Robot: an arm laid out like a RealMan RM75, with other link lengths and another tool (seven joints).
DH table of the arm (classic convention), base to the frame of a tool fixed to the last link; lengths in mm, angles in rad. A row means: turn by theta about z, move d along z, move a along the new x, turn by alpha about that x. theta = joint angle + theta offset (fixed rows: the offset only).
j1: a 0; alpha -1.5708; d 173.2; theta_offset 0
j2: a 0; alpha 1.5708; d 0; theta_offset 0
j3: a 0; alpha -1.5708; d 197.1; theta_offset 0
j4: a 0; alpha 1.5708; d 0; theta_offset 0
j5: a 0; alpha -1.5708; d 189; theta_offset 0
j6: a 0; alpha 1.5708; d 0; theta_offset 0
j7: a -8.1; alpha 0.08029; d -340; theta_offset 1.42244
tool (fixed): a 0; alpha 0; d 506.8; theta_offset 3.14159
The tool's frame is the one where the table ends.
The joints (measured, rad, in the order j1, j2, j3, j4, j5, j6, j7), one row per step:
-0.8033 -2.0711 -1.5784 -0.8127 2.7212 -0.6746 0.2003
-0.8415 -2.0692 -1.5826 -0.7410 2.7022 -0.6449 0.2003
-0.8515 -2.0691 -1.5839 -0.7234 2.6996 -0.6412 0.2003
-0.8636 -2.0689 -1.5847 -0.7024 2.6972 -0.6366 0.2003
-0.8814 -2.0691 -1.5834 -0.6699 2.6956 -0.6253 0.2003
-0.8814 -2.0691 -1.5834 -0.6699 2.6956 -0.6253 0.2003
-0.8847 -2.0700 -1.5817 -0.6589 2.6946 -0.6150 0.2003
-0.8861 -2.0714 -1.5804 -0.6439 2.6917 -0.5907 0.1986
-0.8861 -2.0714 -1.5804 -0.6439 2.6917 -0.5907 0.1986
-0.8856 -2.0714 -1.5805 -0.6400 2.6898 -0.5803 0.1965
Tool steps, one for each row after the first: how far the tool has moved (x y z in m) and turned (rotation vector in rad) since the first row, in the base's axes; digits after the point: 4 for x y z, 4 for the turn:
-0.0030 0.0032 -0.0039 -0.0010 -0.0034 0.0137
-0.0040 0.0036 -0.0050 -0.0035 -0.0015 0.0182
-0.0050 0.0042 -0.0064 -0.0065 0.0019 0.0228
-0.0064 0.0050 -0.0087 -0.0099 0.0095 0.0261
-0.0064 0.0050 -0.0087 -0.0099 0.0095 0.0261
-0.0071 0.0052 -0.0095 -0.0078 0.0102 0.0252
-0.0083 0.0060 -0.0096 0.0030 0.0048 0.0225
-0.0083 0.0060 -0.0096 0.0030 0.0048 0.0225
-0.0087 0.0066 -0.0091 0.0098 0.0000 0.0218

